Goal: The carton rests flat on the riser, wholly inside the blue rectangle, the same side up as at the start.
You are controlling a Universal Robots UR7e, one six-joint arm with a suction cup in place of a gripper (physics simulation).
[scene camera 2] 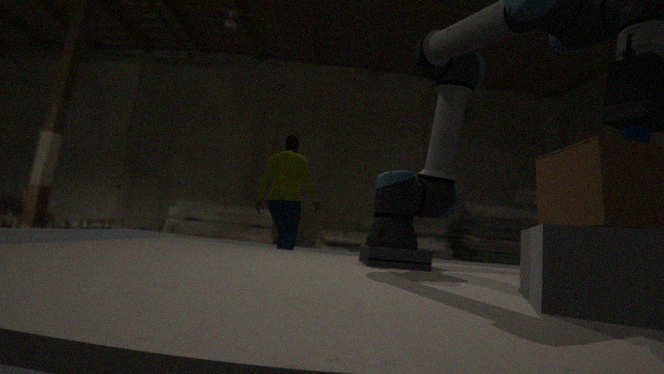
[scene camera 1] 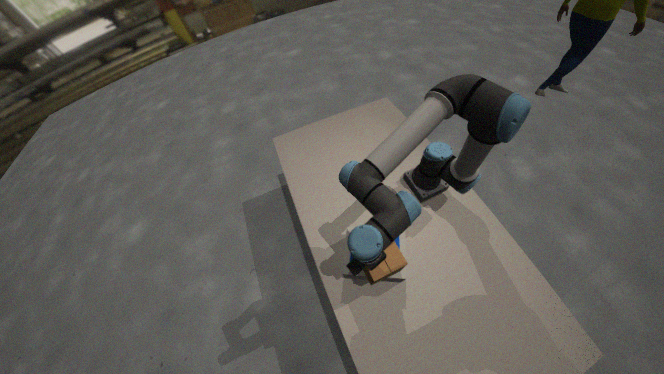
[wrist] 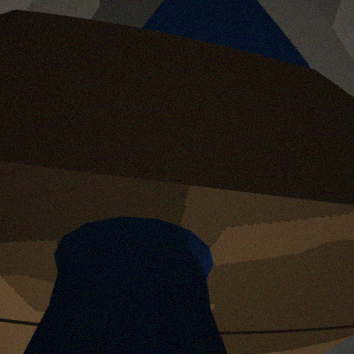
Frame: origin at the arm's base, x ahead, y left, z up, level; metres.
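Seen in the pictures: hand, its tool point: [scene camera 2: 632,155] [wrist: 143,246]; arm's base, origin of its link: [scene camera 2: 391,247] [scene camera 1: 425,178].
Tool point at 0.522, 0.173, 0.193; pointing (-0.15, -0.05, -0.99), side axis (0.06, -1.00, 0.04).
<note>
Pixels of each thing's top centre, then the offset from my tool point to it, as dx, dy, dz. Level surfaces: height alone.
- brown carton, centre of its top: [wrist: 159,336] [scene camera 2: 609,153] [scene camera 1: 377,249] -0.032, -0.004, +0.011
- grey riser, centre of its top: [scene camera 2: 596,231] [scene camera 1: 375,251] -0.046, -0.023, -0.123
- blue rectangle, centre of its top: [wrist: 184,150] [scene camera 1: 375,251] -0.046, -0.023, -0.123
- pale table, height of its surface: dz -0.243
The brown carton [scene camera 1: 388,264] [scene camera 2: 570,190] [wrist: 280,285] is on the grey riser [scene camera 2: 600,272], its seam side up. In scene camera 2 its upright edge leans slightly, so it looks a little tilted; whether its whole underside touches the riser cannot be told. The blue rectangle [scene camera 1: 398,242] [wrist: 225,30] shows beyond one side of the carton, the rest is hidden beneath or behind it. My suction gripper [scene camera 2: 636,134] [wrist: 132,245] has its blue cup squashed against the carton's top, shut on it. In scene camera 1 the wrist hides the cup.
The riser stands on the pale table [scene camera 1: 450,260] [scene camera 2: 200,295], near its long left edge in scene camera 1. The arm's base [scene camera 1: 426,185] [scene camera 2: 395,255] stands on the same table. A person in a yellow top [scene camera 1: 590,30] [scene camera 2: 287,175] stands on the floor beyond the table.
</note>
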